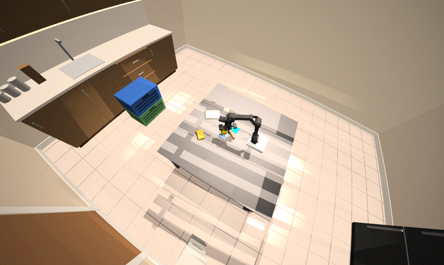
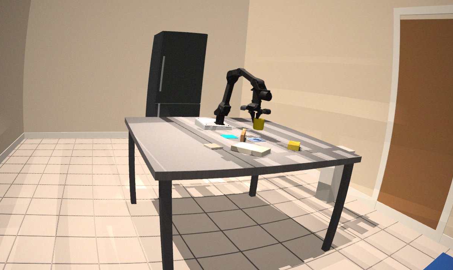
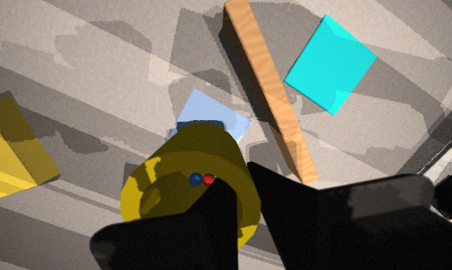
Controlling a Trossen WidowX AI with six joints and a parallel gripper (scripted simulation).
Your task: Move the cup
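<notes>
The yellow cup lies 2 cm to the left of my gripper tip and 1 cm ahead of it. From my gripper tip the other things lie so: cyan pad 14 cm to the right, 11 cm below, 5 cm behind; light blue pad 11 cm below, 2 cm to the left, 2 cm ahead; wooden block 9 cm below, 6 cm to the right, 1 cm behind.
</notes>
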